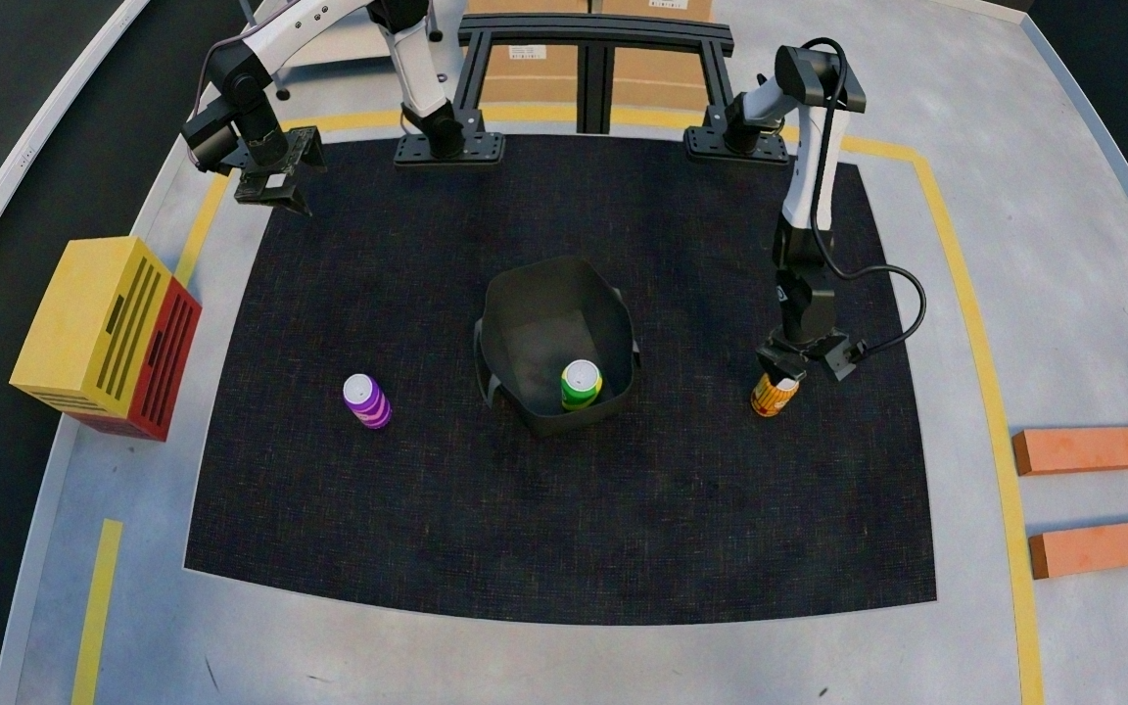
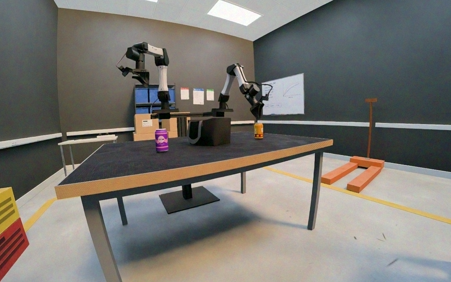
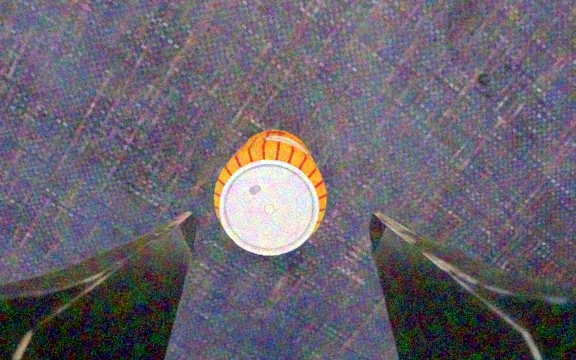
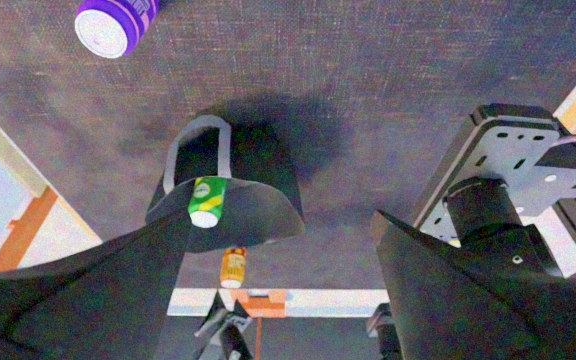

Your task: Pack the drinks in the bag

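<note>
My left hand is 100 mm above the orange can and 10 mm past it. The rest, counted from my left hand: purple can 730 mm to the right, 100 mm below, 10 mm behind; then green can 350 mm to the right, 90 mm below, 20 mm behind.
</note>
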